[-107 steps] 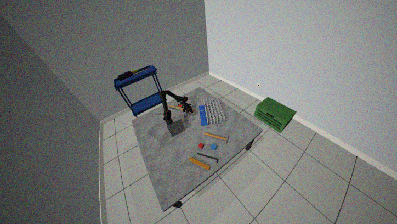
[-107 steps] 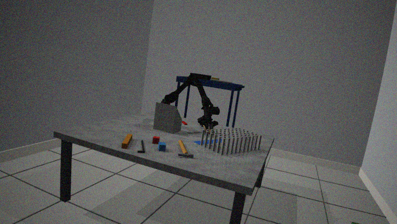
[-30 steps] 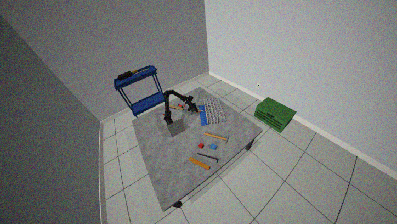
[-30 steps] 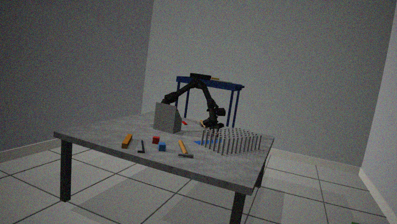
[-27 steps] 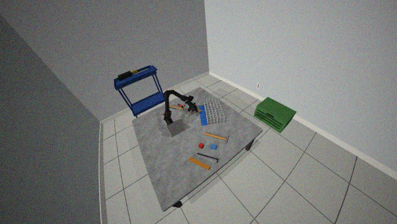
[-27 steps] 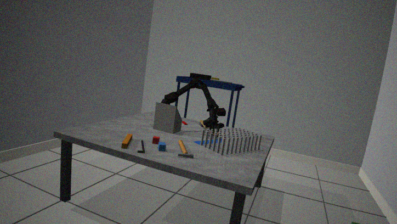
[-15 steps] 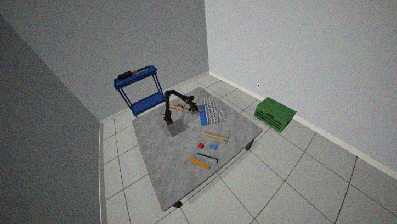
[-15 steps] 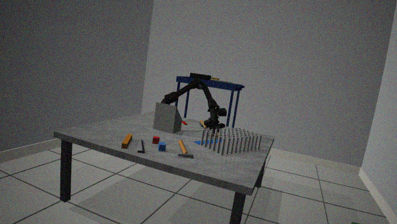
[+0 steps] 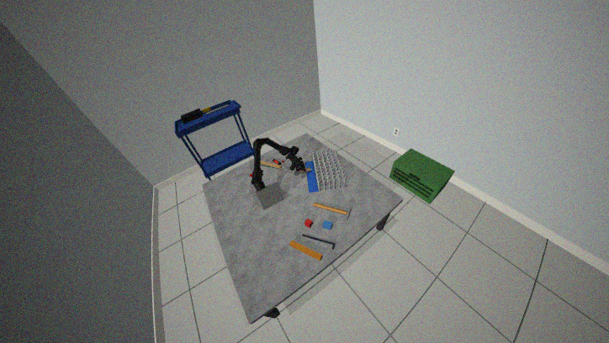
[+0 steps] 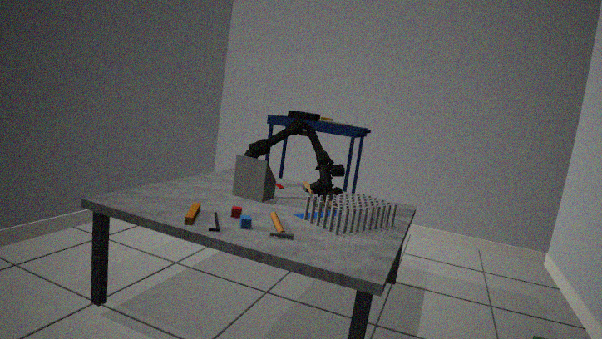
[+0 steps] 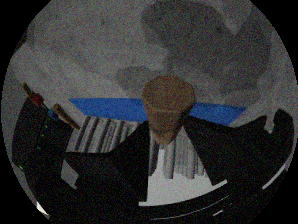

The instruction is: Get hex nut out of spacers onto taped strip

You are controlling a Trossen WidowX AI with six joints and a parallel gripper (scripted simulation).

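Right now my gripper tip is 10 mm short of the blue taped strip, 60 mm to the left of it and 40 mm above it. Round my gripper tip: blue cube 240 mm behind, 520 mm to the right, 20 mm below; orange bar 460 mm behind, 550 mm to the right, 20 mm below; red cube 320 mm behind, 420 mm to the right, 20 mm below.
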